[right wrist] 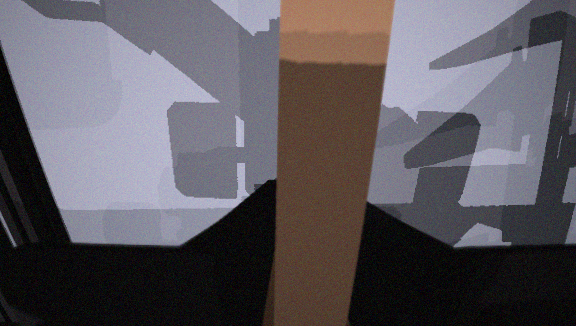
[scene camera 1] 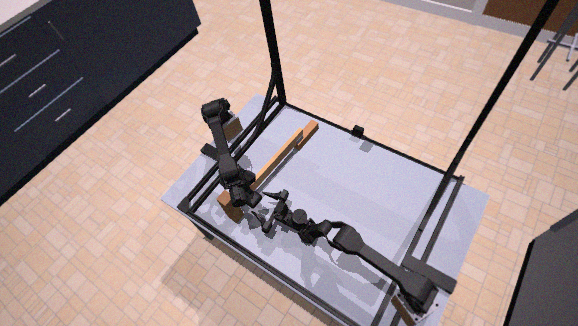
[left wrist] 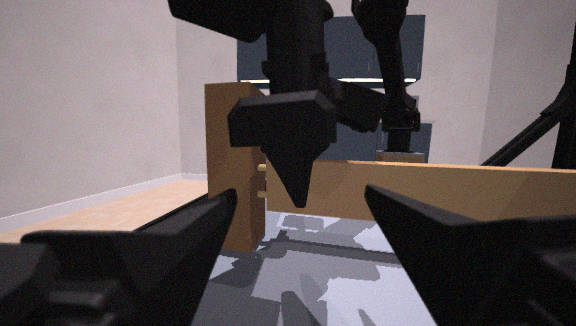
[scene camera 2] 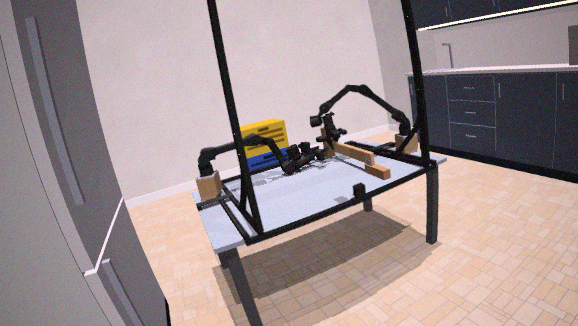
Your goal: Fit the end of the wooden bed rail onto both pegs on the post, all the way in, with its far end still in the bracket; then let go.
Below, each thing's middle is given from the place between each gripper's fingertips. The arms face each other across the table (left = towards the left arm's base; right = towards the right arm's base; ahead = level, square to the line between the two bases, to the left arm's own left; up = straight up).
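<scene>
Left gripper 9 cm short of wooden post (left wrist: 228,167), 5 cm to the left of it. Wooden bed rail (right wrist: 332,68), from my left hand: 1 cm below, 16 cm behind, 10 cm to the right.
Wooden post, from my right hand: 4 cm above, 7 cm ahead, 2 cm to the left. Wooden bed rail, from my right hand: 2 cm above, 18 cm behind, 3 cm to the right.
</scene>
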